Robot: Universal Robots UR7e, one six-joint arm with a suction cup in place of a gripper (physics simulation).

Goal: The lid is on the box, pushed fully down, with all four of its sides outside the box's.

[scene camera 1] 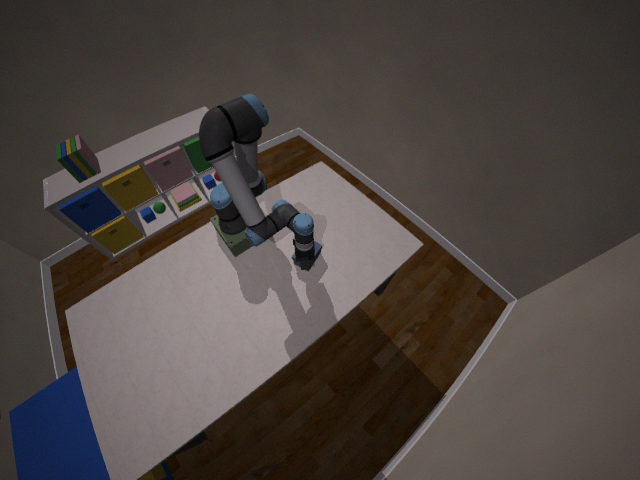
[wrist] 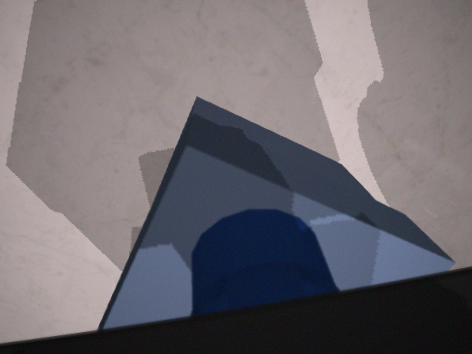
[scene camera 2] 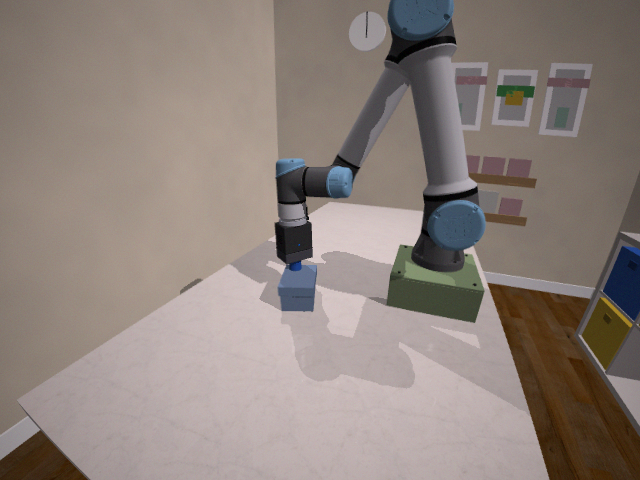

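Pixels of known places: hand, its tool point: (wrist: pixel 250 234) (scene camera 2: pixel 295 272); arm's base, origin of its link: (scene camera 1: pixel 234 222) (scene camera 2: pixel 436 260).
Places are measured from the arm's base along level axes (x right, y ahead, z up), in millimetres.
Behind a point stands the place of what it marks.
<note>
The blue lid (scene camera 1: pixel 316 250) @(y 358, x -270, z -22 mm) (scene camera 2: pixel 303 275) @(y 323, x -227, z -21 mm) (wrist: pixel 220 185) @(y 392, x -192, z -22 mm) hangs from my suction gripper (scene camera 2: pixel 295 265) (wrist: pixel 260 260), whose dark blue cup touches its top; I take the gripper as shut on the lid. The blue box (scene camera 2: pixel 297 303) @(y 306, x -288, z -70 mm) (wrist: pixel 270 140) @(y 369, x -180, z -77 mm) stands upright on the table directly under the lid. The lid looks level and lined up with the box. In scene camera 2, its lower edge is about at the box's rim, with a thin dark line between them. Most of the box's wall shows below the lid. Whether all four sides are outside the box's is hidden.
The white table (scene camera 1: pixel 170 330) @(y 312, x 495, z -97 mm) (scene camera 2: pixel 248 392) @(y 252, x -543, z -96 mm) carries my green base block (scene camera 1: pixel 235 246) @(y 125, x 52, z -17 mm) (scene camera 2: pixel 434 299) @(y -15, x -141, z -48 mm), behind the box in scene camera 1. A shelf unit (scene camera 1: pixel 149 138) with coloured bins stands beyond the table. A blue surface (scene camera 1: pixel 56 428) lies at the lower left.
</note>
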